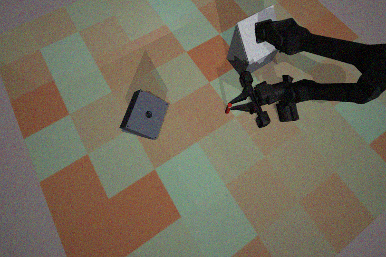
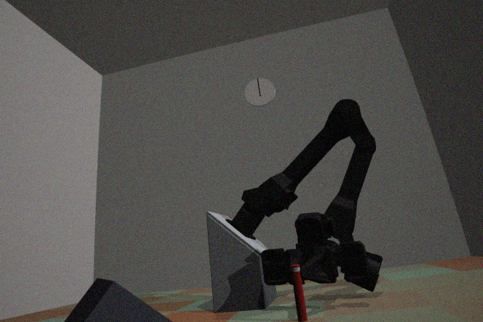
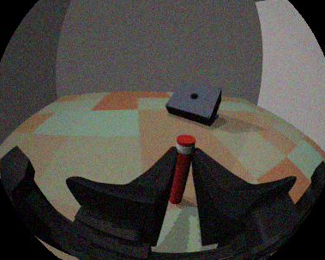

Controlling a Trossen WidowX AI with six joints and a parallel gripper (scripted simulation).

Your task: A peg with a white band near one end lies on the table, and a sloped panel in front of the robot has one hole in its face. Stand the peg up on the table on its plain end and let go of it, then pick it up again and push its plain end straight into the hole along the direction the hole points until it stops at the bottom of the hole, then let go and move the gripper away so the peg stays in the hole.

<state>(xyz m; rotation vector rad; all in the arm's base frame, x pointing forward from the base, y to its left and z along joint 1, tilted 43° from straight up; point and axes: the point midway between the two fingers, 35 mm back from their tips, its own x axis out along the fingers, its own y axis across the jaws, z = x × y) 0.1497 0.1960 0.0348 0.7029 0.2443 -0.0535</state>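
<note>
Right now my gripper tip is 1 cm above the red peg. Also, from my gripper tip: sloped panel 26 cm ahead, 9 cm to the right, 3 cm below.
</note>
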